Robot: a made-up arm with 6 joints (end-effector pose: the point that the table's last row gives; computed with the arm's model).
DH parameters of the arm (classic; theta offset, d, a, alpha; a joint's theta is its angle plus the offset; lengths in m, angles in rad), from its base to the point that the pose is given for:
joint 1: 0 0.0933 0 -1.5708
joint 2: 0.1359 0 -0.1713 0
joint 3: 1.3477 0 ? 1.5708
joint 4: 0 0.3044 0 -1.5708
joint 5: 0 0 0.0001 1.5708
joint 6: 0 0.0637 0 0
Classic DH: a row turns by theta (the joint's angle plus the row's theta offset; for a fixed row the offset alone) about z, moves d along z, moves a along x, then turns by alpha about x.
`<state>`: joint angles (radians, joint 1 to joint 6).
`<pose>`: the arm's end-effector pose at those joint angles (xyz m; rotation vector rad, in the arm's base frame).
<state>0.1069 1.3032 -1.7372 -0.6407 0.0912 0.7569</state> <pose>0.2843 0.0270 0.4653 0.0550 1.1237 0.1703</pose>
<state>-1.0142 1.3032 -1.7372 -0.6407 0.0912 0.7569</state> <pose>0.1479 -0.2443 0.4653 0.6648 0.9522 -0.8276</pose>
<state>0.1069 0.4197 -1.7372 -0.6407 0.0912 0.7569</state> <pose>-0.1054 -0.0149 0.5500 0.0557 0.2394 0.2174</pose>
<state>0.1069 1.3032 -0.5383 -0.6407 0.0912 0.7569</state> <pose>0.2766 0.0261 0.0496 0.0406 2.3205 0.0504</pose>
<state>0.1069 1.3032 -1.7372 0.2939 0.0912 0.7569</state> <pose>0.2842 0.0322 0.4645 0.5221 1.0788 1.0385</pose>
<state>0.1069 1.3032 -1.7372 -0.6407 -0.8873 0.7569</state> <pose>0.2389 0.0553 0.4922 -0.4527 0.3186 0.4785</pose>
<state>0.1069 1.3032 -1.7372 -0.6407 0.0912 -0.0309</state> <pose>0.2843 0.0270 0.4653 -0.3851 1.0718 -0.5321</pose>
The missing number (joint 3, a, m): -0.0267
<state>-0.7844 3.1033 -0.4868 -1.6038 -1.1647 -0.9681</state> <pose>-0.0189 0.1014 -0.1331 -0.9851 1.5689 0.8283</pose>
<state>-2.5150 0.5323 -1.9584 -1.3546 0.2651 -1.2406</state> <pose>0.1010 0.0933 0.5660 -0.2690 -0.1316 1.1573</pose>
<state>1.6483 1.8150 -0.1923 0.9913 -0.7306 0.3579</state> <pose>0.0257 0.1282 -0.0976 -0.3518 2.4282 0.5010</pose>
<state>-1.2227 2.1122 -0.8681 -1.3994 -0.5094 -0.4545</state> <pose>0.1247 -0.2542 -0.0900 -0.9246 2.3845 -0.6338</pose>
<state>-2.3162 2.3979 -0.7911 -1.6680 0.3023 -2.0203</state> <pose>-0.1413 -0.1251 -0.1721 1.8850 -2.3207 -0.4322</pose>
